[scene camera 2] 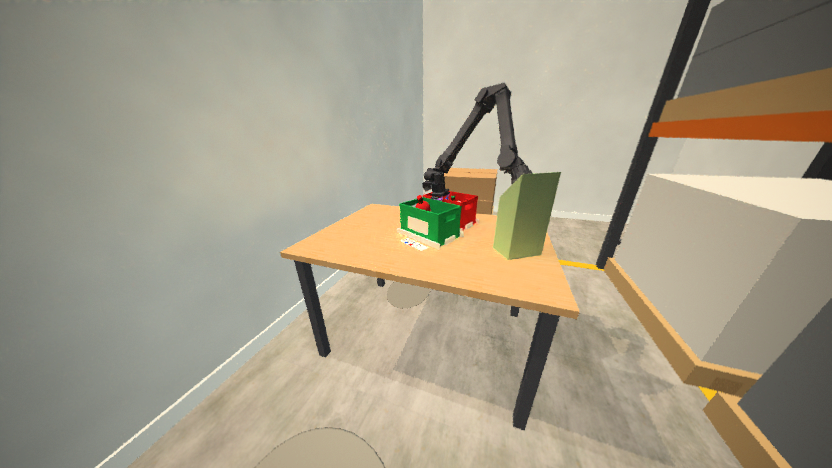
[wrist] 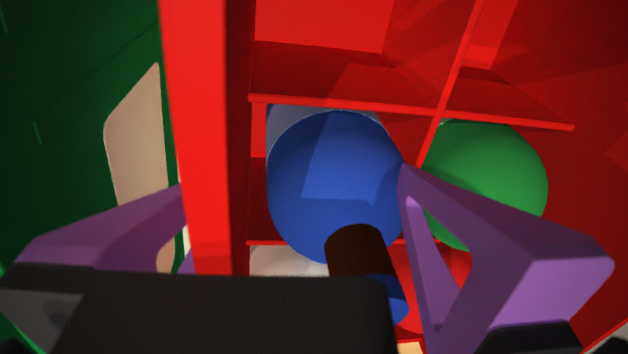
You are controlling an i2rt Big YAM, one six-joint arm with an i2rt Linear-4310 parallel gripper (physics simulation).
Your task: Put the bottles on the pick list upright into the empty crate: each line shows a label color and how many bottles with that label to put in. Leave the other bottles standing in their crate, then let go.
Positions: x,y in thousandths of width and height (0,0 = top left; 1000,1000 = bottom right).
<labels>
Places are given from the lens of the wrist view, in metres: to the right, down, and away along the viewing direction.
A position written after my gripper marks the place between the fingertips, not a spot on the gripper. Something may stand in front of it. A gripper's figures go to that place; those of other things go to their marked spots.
my gripper (wrist: 499,499): 0.00, 0.00, 0.13
blue bottle (wrist: 528,493): 0.01, 0.00, 0.13
white bottle (wrist: 423,736): -0.03, 0.05, 0.19
red bottle (wrist: 635,716): 0.06, 0.05, 0.21
green bottle (wrist: 783,451): 0.08, -0.01, 0.14
The marked spots on the green bottle and the blue bottle are 0.08 m apart.
</labels>
